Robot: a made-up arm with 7 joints.
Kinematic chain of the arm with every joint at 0, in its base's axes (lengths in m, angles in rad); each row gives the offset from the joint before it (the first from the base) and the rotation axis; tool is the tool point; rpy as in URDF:
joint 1: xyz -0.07 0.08 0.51 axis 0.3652 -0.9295 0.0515
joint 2: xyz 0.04 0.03 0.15 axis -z
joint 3: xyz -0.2 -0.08 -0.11 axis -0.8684 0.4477 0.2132
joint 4: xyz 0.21 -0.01 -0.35 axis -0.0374 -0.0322 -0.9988
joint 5: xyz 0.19 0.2 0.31 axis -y
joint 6: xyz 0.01 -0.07 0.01 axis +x
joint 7: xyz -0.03 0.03 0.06 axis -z
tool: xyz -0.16 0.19 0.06 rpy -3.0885 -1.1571 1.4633
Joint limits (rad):
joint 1: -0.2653..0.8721
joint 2: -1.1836..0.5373
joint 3: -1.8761..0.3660
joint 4: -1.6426..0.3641
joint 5: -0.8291..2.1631
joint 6: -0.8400..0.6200
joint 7: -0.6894..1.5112
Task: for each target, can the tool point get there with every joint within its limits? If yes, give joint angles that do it. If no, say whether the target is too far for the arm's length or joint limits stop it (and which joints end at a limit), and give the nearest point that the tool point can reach.
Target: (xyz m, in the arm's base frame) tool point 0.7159 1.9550 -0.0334
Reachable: no: too far | nearest point 0.1702 0.5745 0.3934 | short by 1.545 m
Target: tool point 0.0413 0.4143 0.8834
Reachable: yes | joints 0.4865 -0.4718 -0.5241 0.0952 1.6875 -0.7246 0.4862
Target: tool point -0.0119 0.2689 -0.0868
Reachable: no: joint limits stop it (at a limit: joint 1, joint 3, joint 5) | nearest point 0.0038 0.2551 0.0608 | short by 0.149 m
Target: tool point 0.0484 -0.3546 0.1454
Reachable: no: joint limits stop it (at a limit: joint 2, joint 3, joint 4, joint 5) | nearest point 0.0061 -0.2123 0.2382 | short by 0.175 m
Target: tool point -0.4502 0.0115 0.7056
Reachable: yes | joints 0.5546 0.0819 -1.3693 -0.7433 1.1010 0.0957 1.0365
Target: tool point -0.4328 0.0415 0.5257
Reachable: yes | joints 0.7847 -0.7100 -1.4065 -1.2263 1.4505 -0.4864 0.2745
